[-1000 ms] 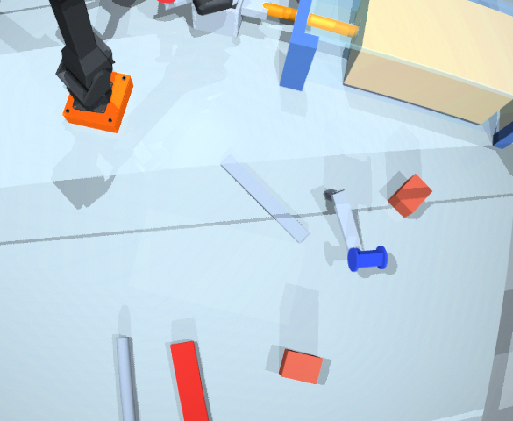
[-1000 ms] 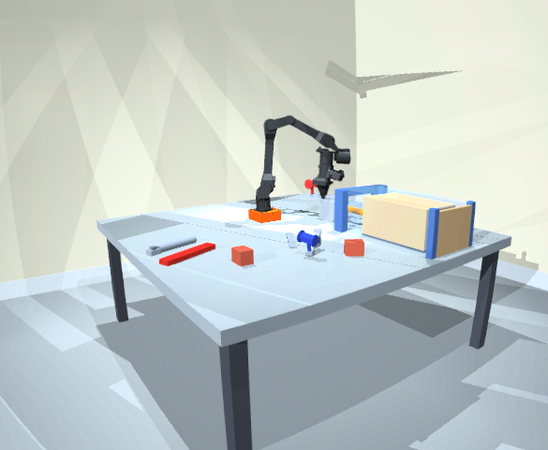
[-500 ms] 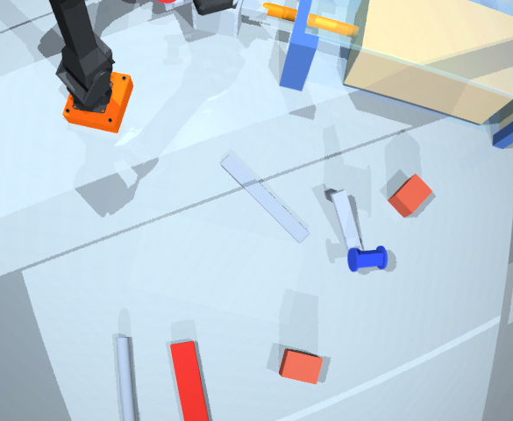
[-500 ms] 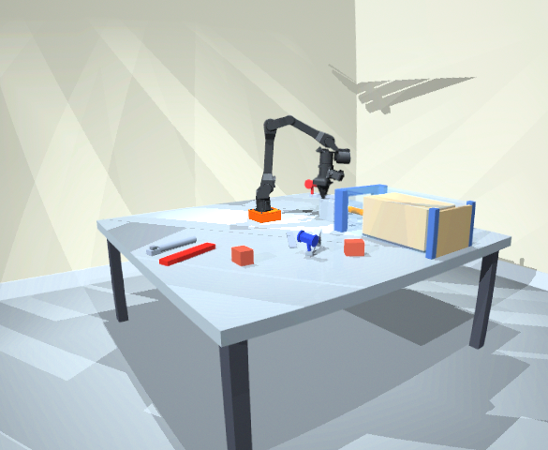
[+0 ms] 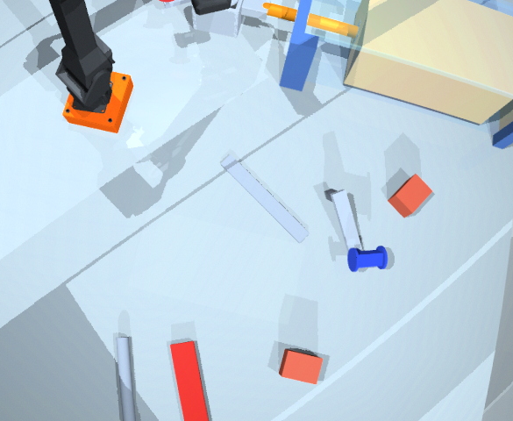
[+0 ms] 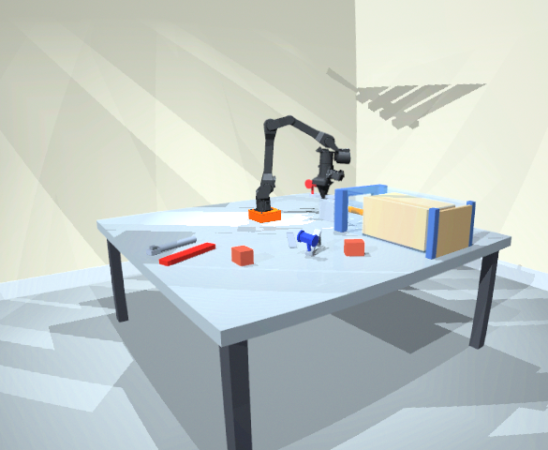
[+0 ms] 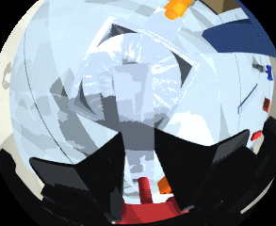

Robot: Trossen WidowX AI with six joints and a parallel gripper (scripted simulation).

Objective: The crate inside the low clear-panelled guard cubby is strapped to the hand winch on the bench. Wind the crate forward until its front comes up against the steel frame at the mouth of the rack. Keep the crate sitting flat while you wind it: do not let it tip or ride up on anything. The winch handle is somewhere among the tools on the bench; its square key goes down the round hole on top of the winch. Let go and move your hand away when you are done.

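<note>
Right now my gripper tip is 2 cm below the grey crank handle, 1 cm to the left of it and 1 cm past it. Round my gripper tip: red knob: 5 cm behind, 5 cm above, 3 cm to the right; round winch: 6 cm below, 3 cm ahead, 2 cm to the left; blue steel frame: 20 cm ahead, 2 cm above, 1 cm to the left.
</note>
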